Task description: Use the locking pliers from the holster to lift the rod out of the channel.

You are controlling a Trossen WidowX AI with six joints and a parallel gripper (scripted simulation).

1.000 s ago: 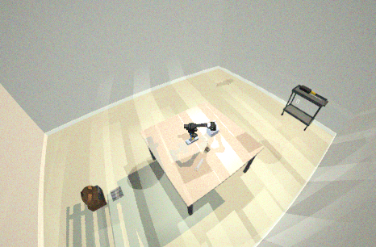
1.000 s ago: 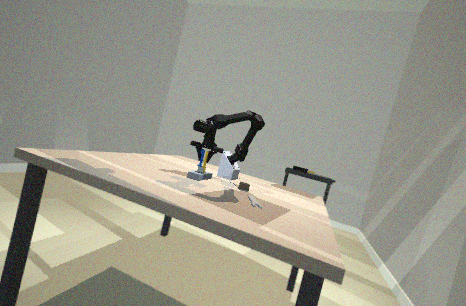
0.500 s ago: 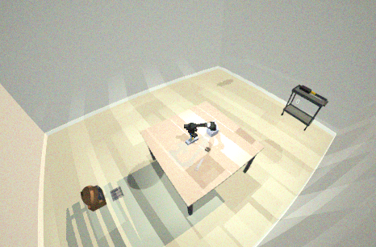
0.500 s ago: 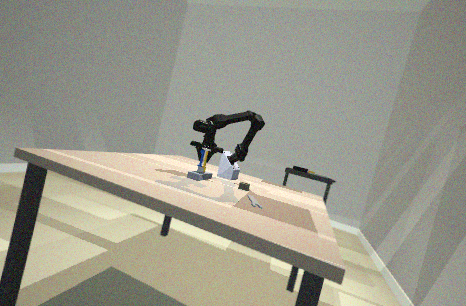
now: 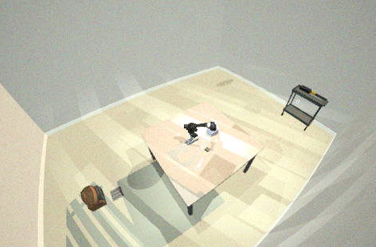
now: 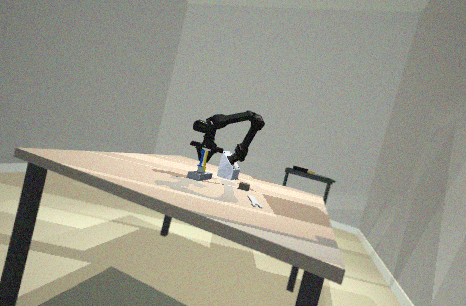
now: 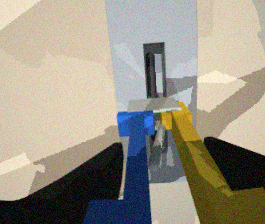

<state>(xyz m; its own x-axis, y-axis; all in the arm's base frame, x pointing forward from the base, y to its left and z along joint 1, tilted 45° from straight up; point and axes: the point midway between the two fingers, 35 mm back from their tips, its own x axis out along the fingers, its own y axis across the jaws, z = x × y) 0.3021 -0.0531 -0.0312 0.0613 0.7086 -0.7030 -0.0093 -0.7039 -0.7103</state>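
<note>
The channel block is 80 mm below my gripper tip and 10 mm behind it. Also, from my gripper tip: grey link bar (right at my gripper tip); then rod (90 mm below); then yellow handle (10 mm to the left, 10 mm above).
</note>
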